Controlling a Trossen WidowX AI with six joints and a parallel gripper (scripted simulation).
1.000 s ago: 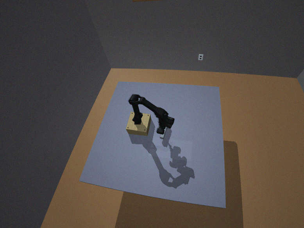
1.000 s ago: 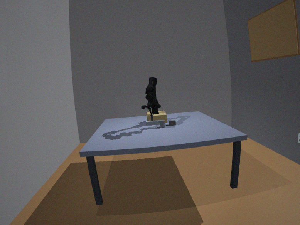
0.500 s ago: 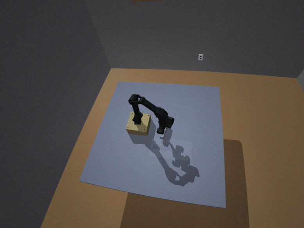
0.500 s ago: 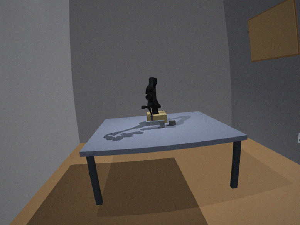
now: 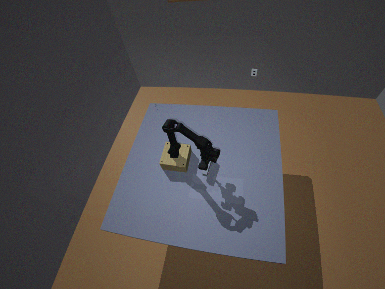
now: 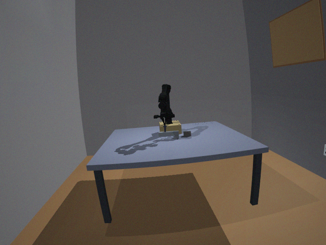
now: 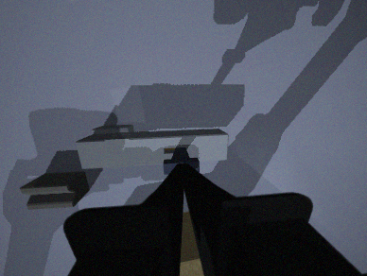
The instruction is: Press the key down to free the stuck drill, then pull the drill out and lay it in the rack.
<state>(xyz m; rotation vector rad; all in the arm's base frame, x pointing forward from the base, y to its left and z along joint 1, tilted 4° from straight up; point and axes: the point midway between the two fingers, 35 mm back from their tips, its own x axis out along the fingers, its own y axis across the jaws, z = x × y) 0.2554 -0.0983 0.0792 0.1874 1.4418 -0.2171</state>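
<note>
My gripper tip is 70 mm above the drill, 50 mm to the right of it and 10 mm short of it. From my gripper tip the other things lie so: grey block (220 mm to the left, 100 mm below, 20 mm behind).
</note>
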